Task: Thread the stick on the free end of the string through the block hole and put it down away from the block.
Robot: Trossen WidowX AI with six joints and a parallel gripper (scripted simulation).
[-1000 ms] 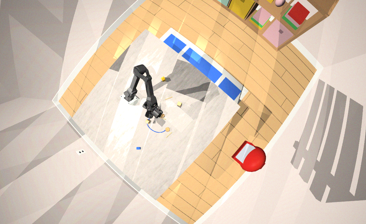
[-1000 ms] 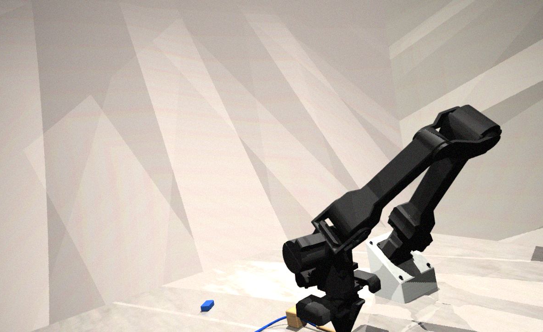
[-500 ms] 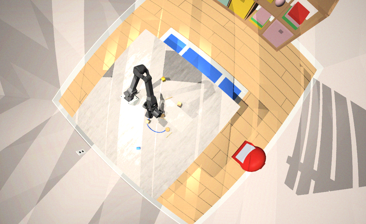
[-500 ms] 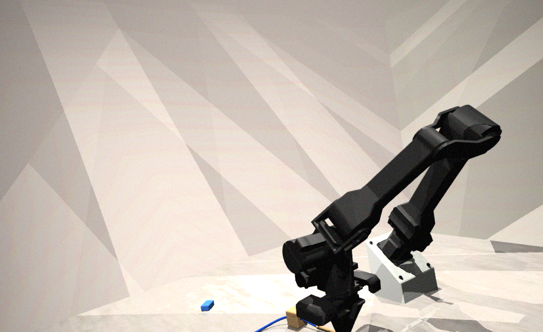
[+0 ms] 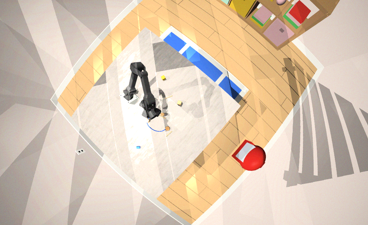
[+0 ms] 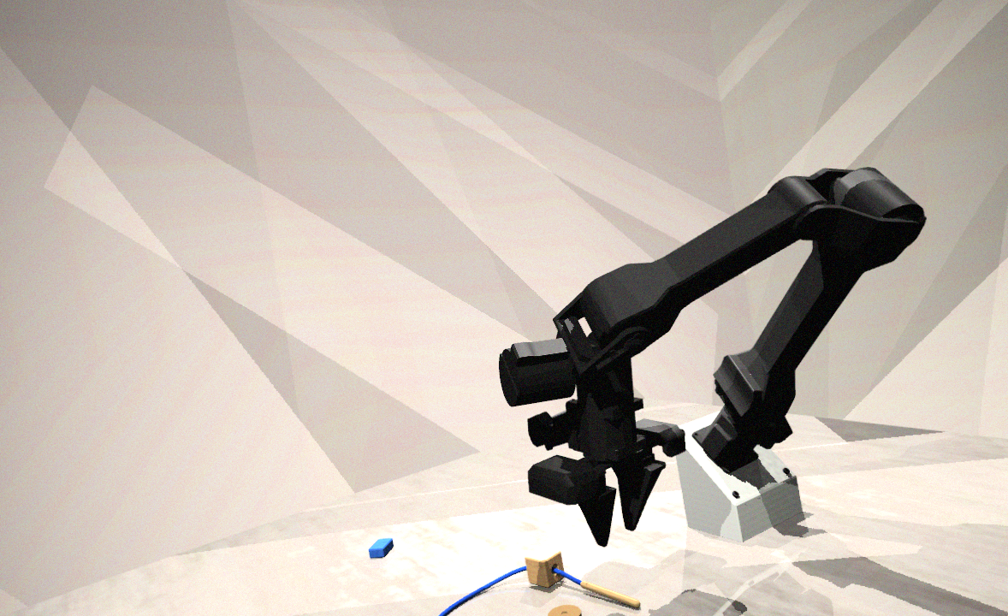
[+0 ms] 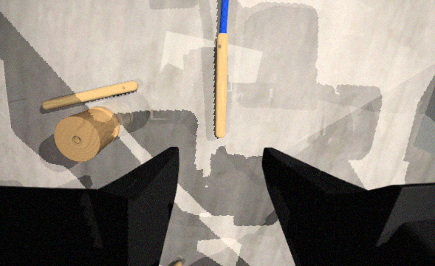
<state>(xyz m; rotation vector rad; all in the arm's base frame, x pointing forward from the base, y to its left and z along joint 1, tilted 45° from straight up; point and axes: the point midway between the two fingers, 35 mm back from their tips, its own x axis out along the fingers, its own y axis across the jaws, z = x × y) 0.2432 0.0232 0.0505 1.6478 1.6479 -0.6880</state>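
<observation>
Now: gripper tip 90 mm short of the wooden cylinder, 50 mm above it and 10 mm to the right of it. Round my gripper tip: yellow cube 290 mm to the left, 120 mm behind, 60 mm below; round button 210 mm ahead, 70 mm below, 60 mm to the right; blue piece 390 mm to the right, 90 mm ahead, 70 mm below.
</observation>
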